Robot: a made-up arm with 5 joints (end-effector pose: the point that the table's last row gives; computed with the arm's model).
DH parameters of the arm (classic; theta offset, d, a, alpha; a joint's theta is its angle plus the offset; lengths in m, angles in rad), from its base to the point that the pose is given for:
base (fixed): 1.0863 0 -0.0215 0
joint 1: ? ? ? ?
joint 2: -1.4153 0 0.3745 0
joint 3: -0.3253 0 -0.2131 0
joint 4: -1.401 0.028 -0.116 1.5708
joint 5: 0.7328 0 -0.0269 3.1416
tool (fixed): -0.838 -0.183 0 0
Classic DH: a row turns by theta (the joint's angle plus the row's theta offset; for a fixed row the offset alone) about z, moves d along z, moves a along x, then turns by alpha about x.
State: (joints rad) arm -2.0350 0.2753 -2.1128 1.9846 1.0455
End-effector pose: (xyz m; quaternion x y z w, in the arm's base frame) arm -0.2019 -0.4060 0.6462 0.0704 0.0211 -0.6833 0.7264
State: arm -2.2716 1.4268 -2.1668 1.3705 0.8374
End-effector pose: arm -0.3500 -0.4237 0.0617 0.3093 0.0212 -0.6612 0.6831
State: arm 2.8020 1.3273 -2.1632 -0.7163 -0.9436
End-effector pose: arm -0.7177 0.1953 0.4707 -0.1004 0.6933 -0.3317 0.6319
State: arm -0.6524 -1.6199 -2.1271 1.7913 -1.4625
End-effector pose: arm -0.3024 0.2621 0.7998 -0.7988 0.2228 0.5189 0.2075
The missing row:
joint 1: -1.0863 0.413 0 -1.5708
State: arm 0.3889 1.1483 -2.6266 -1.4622 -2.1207
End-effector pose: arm 0.4244 0.2178 0.7317 0.9917 -0.0800 -0.0895 0.0454
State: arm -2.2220 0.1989 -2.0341 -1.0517 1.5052
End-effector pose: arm -0.1702 -0.2405 1.0560 -0.9028 -0.4108 -0.1119 0.0601
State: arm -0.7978 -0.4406 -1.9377 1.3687 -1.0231
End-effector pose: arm 0.1861 -0.1689 0.9717 -0.4799 0.0603 0.6846 0.5454
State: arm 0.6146 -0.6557 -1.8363 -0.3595 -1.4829
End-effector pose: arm -0.1666 -0.0728 1.1448 0.9291 0.3405 -0.1395 0.0376
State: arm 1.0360 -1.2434 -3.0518 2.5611 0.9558
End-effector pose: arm -0.2028 -0.3419 0.7802 0.1593 -0.7456 0.4755 0.4388
